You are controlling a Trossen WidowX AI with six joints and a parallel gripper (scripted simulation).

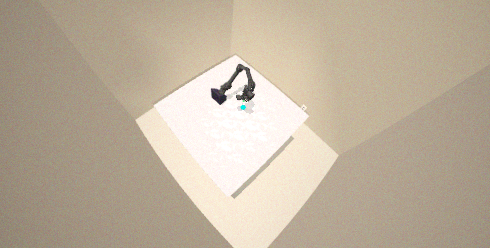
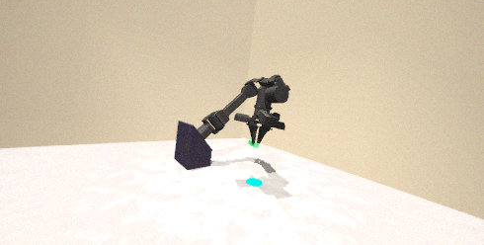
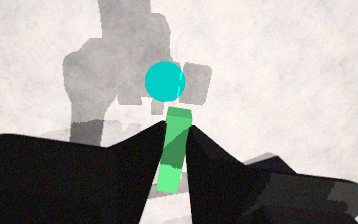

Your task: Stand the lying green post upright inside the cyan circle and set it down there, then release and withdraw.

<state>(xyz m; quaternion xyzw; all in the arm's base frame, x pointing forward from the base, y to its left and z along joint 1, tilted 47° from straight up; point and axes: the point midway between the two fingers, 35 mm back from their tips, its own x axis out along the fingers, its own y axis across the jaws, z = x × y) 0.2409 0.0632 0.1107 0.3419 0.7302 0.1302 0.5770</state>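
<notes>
Right now my gripper tip is 13 cm above the cyan circle, 1 cm to the right of it and 1 cm short of it. Also, from my gripper tip: green post 2 cm behind, 1 cm to the left.
</notes>
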